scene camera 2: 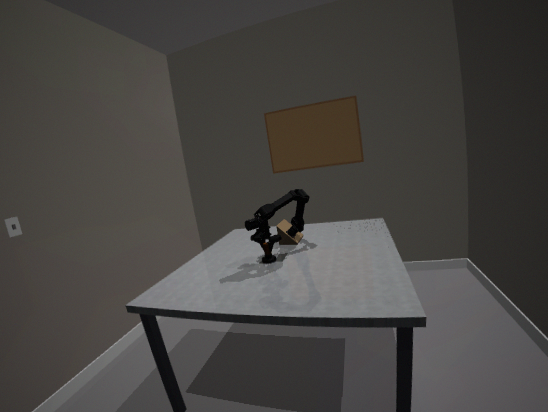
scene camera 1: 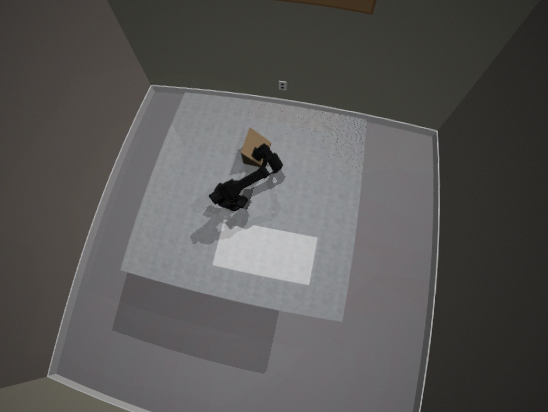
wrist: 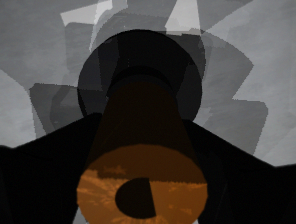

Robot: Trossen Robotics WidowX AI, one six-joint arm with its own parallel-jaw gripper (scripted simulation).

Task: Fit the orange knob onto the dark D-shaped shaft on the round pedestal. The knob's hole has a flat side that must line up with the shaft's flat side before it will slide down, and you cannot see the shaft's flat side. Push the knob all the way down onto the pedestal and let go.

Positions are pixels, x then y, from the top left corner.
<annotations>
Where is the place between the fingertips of my gripper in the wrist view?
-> At 141,124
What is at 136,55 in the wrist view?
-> A round pedestal.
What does my gripper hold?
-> An orange knob.
</annotations>
